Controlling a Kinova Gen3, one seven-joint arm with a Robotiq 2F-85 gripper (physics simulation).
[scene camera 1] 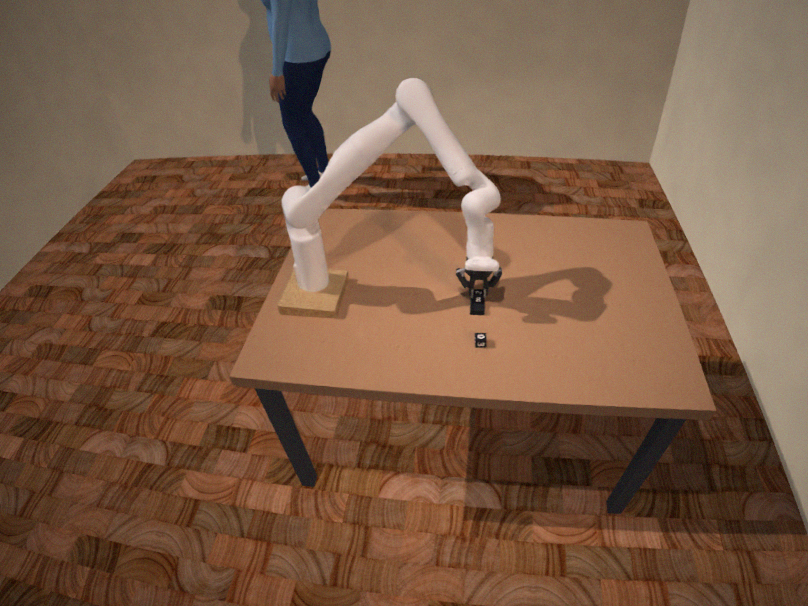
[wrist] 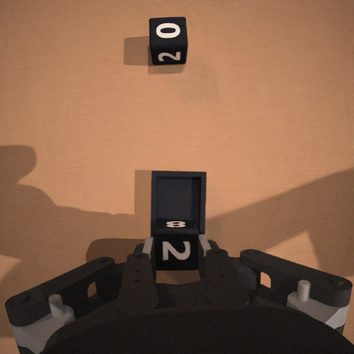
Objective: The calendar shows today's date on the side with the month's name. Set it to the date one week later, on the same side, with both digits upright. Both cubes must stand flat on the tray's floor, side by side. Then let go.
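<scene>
A black cube [scene camera 1: 478,300] [wrist: 176,252] is between the fingers at one end of the black tray [scene camera 1: 477,311] [wrist: 154,200]. Its top shows a 2, turned sideways in the wrist view, and its side toward the tray's open half shows an 8. My gripper [scene camera 1: 478,294] [wrist: 175,247] points down and is shut on this cube. Whether the cube touches the tray's floor cannot be told. The other black cube [scene camera 1: 481,339] [wrist: 168,41] stands on the table apart from the tray, with a 0 on top and a 2 on its side facing the tray. The month's name is not readable.
The wooden table [scene camera 1: 587,365] carries the arm's base block [scene camera 1: 310,306] at its left. The loose cube is between the tray and the table's front edge. A person [scene camera 1: 300,71] stands behind the table. Shadows of the arm fall beside the tray.
</scene>
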